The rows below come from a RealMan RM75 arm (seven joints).
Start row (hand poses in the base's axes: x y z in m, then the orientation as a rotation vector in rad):
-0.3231, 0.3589, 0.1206, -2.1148, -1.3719, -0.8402
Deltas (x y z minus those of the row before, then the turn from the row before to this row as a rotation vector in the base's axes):
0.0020, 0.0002, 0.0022, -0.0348, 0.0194, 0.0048
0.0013, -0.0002, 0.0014, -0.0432, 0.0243, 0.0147
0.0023, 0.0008, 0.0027, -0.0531, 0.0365, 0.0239
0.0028, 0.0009, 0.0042, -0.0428, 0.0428, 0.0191
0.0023, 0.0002, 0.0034, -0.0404, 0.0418, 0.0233
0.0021, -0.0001, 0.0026, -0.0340, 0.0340, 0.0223
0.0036, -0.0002, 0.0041, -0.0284, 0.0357, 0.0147
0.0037, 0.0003, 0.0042, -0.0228, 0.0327, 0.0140
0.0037, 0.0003, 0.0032, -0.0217, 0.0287, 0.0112
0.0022, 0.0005, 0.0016, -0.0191, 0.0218, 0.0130
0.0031, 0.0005, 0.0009, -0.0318, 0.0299, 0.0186
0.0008, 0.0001, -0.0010, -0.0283, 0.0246, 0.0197
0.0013, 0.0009, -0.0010, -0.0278, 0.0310, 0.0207
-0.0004, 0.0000, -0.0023, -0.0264, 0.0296, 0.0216
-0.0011, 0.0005, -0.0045, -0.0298, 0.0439, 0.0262
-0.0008, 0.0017, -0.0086, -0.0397, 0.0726, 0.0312
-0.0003, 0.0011, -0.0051, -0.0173, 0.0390, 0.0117
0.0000, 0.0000, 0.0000, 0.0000, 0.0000, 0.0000
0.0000, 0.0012, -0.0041, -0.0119, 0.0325, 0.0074
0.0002, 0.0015, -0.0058, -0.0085, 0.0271, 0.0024
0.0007, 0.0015, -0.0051, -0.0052, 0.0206, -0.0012
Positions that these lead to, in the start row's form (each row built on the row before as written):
-0.3211, 0.3591, 0.1228, -2.1395, -1.3907, -0.7974
-0.3198, 0.3589, 0.1242, -2.1618, -1.4219, -0.7398
-0.3175, 0.3597, 0.1269, -2.1830, -1.4617, -0.6577
-0.3147, 0.3606, 0.1311, -2.1988, -1.4858, -0.5747
-0.3124, 0.3608, 0.1345, -2.2072, -1.5120, -0.4923
-0.3103, 0.3607, 0.1371, -2.2106, -1.5365, -0.4230
-0.3067, 0.3605, 0.1412, -2.2148, -1.5483, -0.3574
-0.3030, 0.3608, 0.1454, -2.2148, -1.5574, -0.2993
-0.2993, 0.3611, 0.1486, -2.2163, -1.5645, -0.2473
-0.2971, 0.3616, 0.1502, -2.2152, -1.5756, -0.2045
-0.2940, 0.3621, 0.1511, -2.2163, -1.5935, -0.1412
-0.2932, 0.3622, 0.1501, -2.2143, -1.6133, -0.0860
-0.2919, 0.3631, 0.1491, -2.2082, -1.6299, -0.0235
-0.2923, 0.3631, 0.1468, -2.1997, -1.6470, 0.0367
-0.2934, 0.3636, 0.1423, -2.1834, -1.6617, 0.1166
-0.2942, 0.3653, 0.1337, -2.1560, -1.6672, 0.2366
-0.2945, 0.3664, 0.1286, -2.1409, -1.6624, 0.2956
-0.2945, 0.3664, 0.1286, -2.1409, -1.6624, 0.2956
-0.2945, 0.3676, 0.1245, -2.1277, -1.6548, 0.3415
-0.2943, 0.3691, 0.1187, -2.1181, -1.6437, 0.3771
-0.2936, 0.3706, 0.1136, -2.1119, -1.6316, 0.4019

